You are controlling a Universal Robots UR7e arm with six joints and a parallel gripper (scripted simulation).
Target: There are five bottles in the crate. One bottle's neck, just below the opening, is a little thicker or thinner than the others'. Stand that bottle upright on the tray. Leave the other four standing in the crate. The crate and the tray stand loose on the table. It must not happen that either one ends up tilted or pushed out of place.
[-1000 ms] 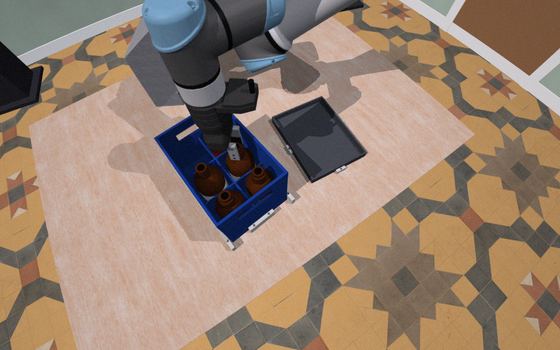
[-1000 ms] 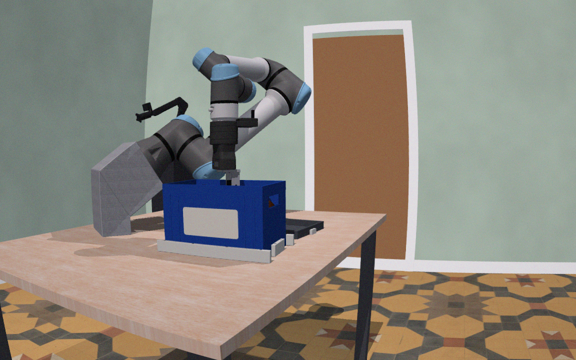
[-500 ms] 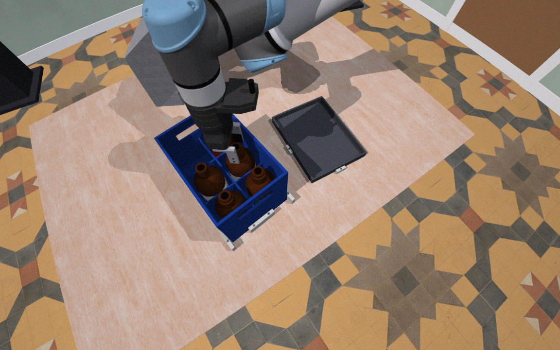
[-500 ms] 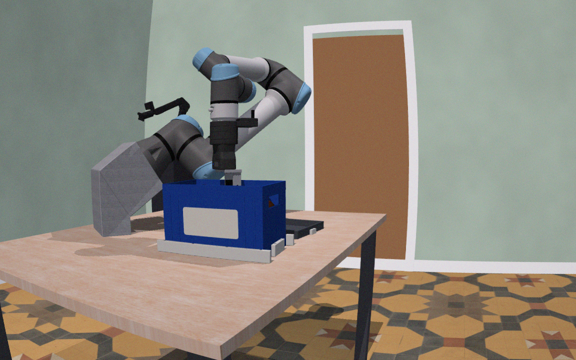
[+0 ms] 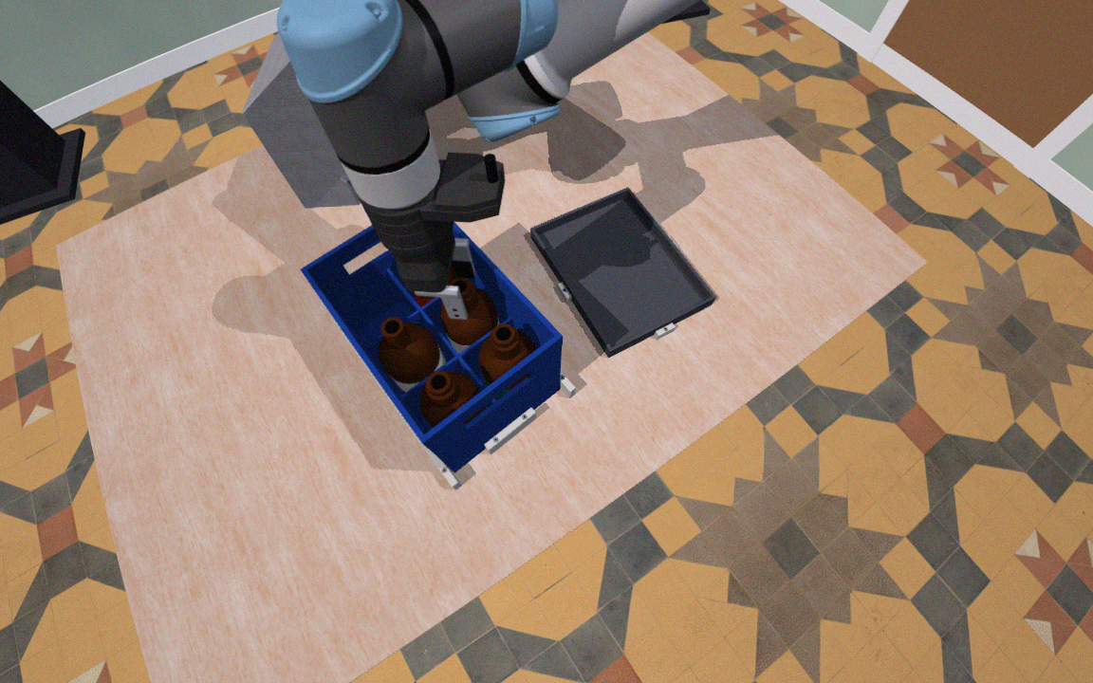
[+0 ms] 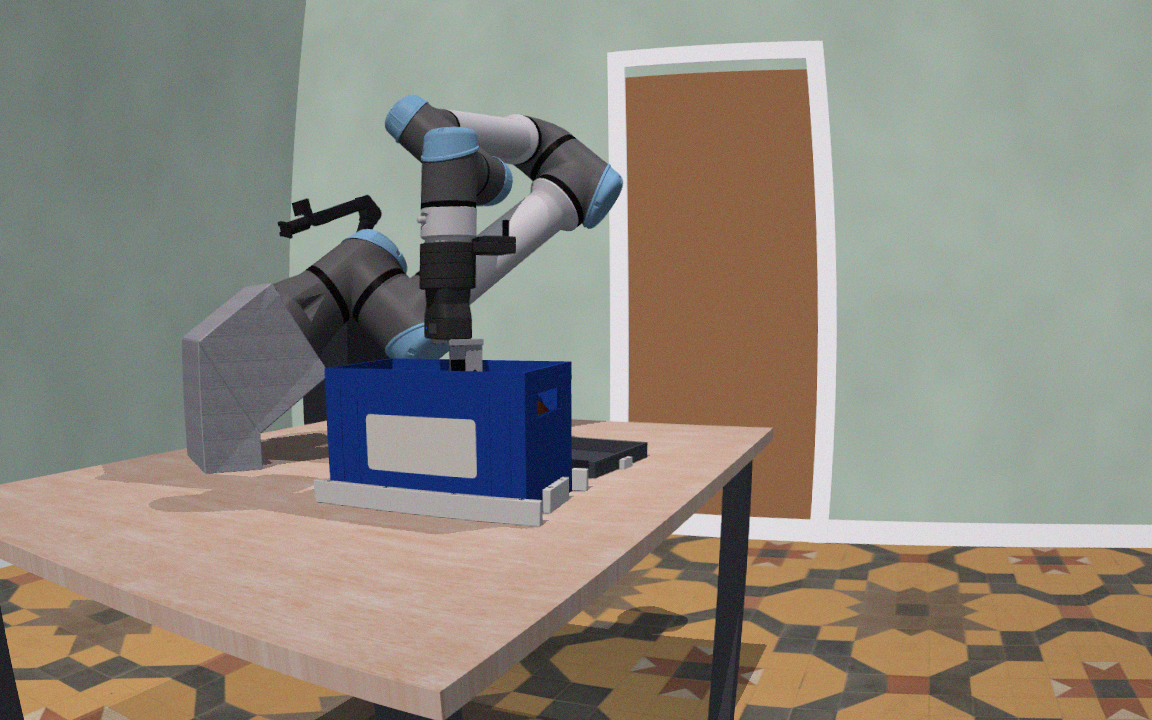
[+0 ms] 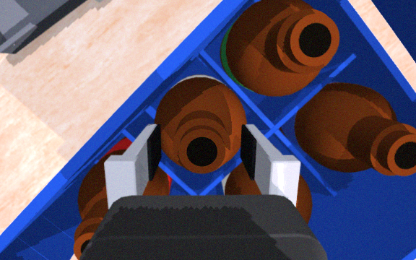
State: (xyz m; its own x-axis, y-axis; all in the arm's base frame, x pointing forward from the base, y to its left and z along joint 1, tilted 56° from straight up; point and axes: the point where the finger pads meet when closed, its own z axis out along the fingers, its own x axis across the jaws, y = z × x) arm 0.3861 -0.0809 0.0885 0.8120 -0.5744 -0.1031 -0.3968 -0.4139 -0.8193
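Right now my hand is 1 cm short of the blue crate, 4 cm to the left of it and 8 cm above it. Also, from my hand: glass bottle: 9 cm behind, 3 cm to the right, 7 cm below; dark tray: 5 cm behind, 25 cm to the left, 15 cm below.
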